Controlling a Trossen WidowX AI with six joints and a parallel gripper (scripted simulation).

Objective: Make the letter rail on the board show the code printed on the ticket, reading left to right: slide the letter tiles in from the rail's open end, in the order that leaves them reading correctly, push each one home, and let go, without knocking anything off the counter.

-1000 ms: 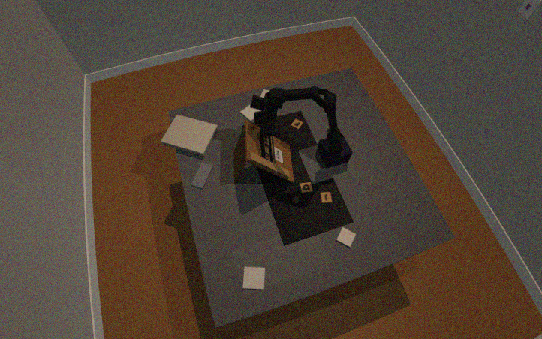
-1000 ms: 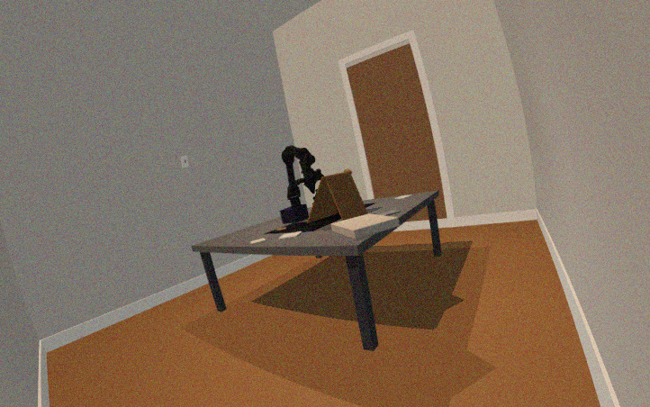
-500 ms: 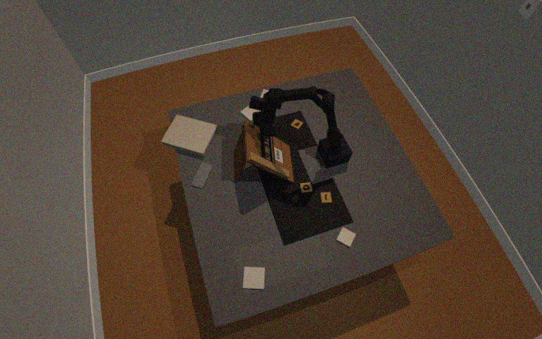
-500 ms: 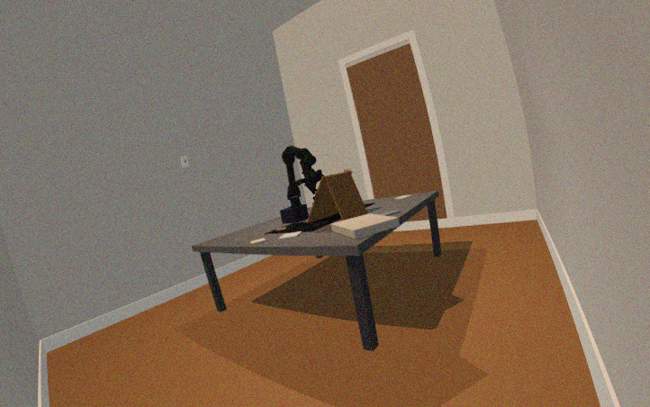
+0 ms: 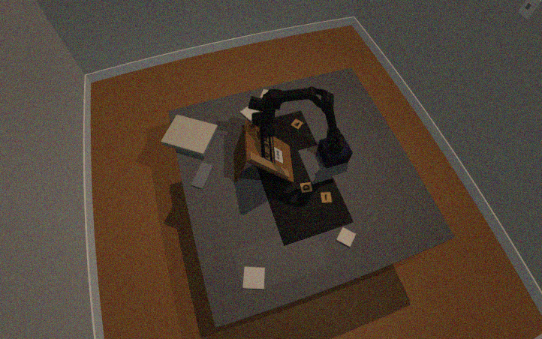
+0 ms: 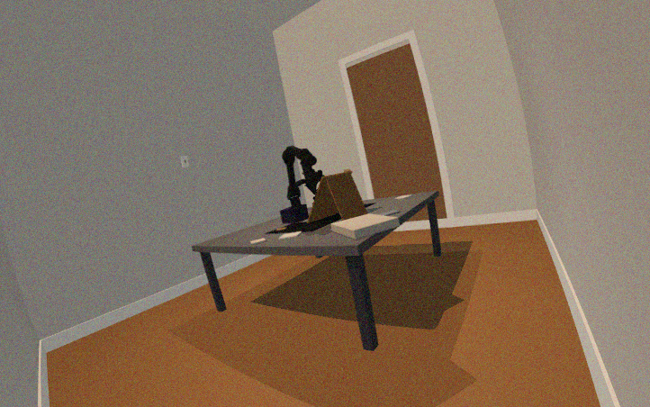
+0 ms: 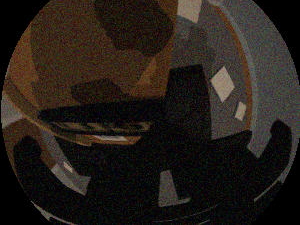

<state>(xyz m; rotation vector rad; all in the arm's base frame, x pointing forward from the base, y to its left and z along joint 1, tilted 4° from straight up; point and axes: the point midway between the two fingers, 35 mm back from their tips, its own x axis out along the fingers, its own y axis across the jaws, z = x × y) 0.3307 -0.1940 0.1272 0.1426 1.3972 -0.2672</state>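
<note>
My gripper tip is 120 mm to the right of the white ticket, 80 mm above it and 30 mm past it. Round my gripper tip: black mat (200 mm to the left, 170 mm below, 130 mm behind); then grey slab (390 mm ahead, 170 mm below, 50 mm to the left); then letter tile (240 mm behind, 170 mm below, 90 mm to the right).
</note>
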